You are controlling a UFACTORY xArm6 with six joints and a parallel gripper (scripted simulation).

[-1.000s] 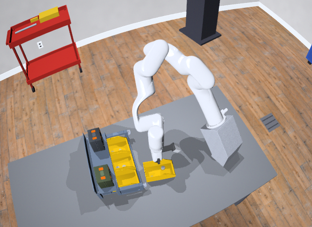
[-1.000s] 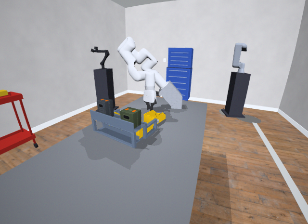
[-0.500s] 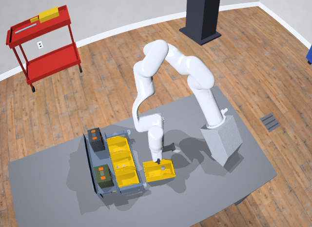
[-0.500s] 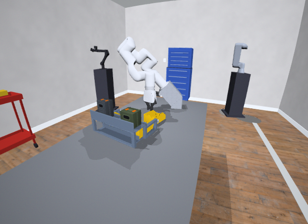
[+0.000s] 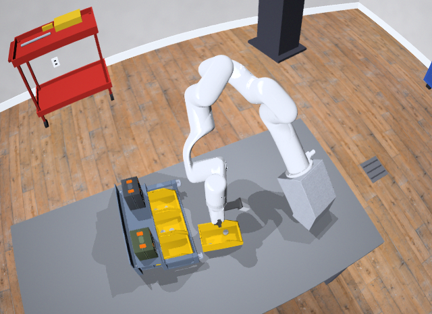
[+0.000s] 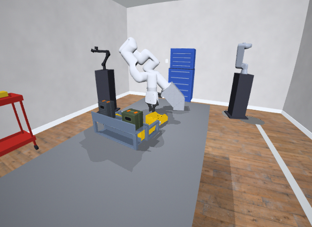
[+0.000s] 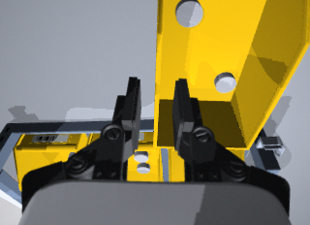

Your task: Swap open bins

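Right now my hand is 90 mm to the left of the shelf lip, 90 mm short of it and 90 mm above it. Also, from my hand: olive box (310 mm ahead, 60 mm to the right, 50 mm above); dark grey box (270 mm to the right, 220 mm ahead, 60 mm above).
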